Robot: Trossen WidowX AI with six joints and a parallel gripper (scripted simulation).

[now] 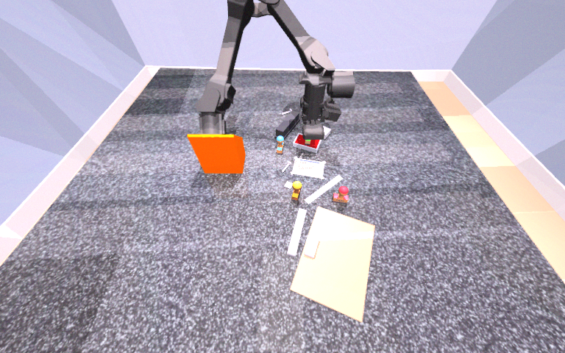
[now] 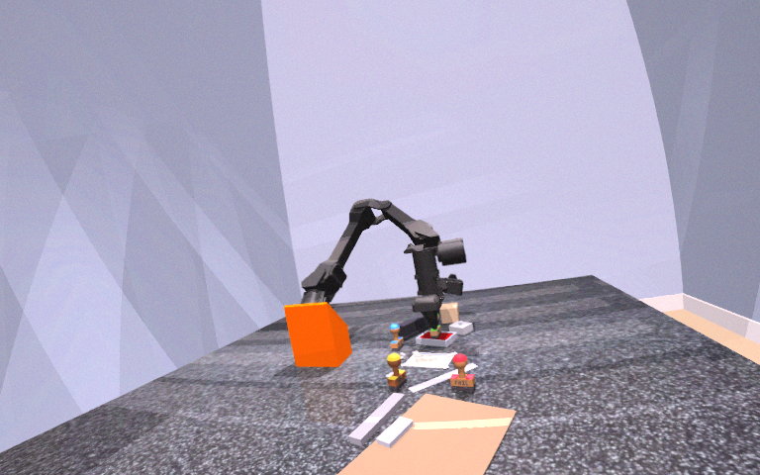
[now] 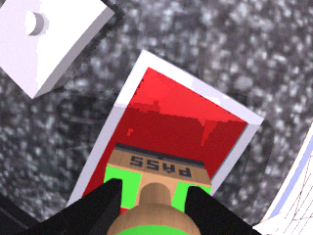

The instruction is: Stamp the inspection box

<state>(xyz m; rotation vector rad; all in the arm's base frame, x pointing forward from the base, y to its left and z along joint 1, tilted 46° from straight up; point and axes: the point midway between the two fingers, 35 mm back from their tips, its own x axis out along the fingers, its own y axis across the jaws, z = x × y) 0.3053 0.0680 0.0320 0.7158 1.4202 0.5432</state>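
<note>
My gripper tip is 30 mm above the red ink pad. Also, from my gripper tip: small white box: 60 mm ahead, 50 mm to the left, 20 mm below; then blue-knobbed stamp: 100 mm behind, 20 mm to the right, 20 mm below; then green stamp: right at my gripper tip.
</note>
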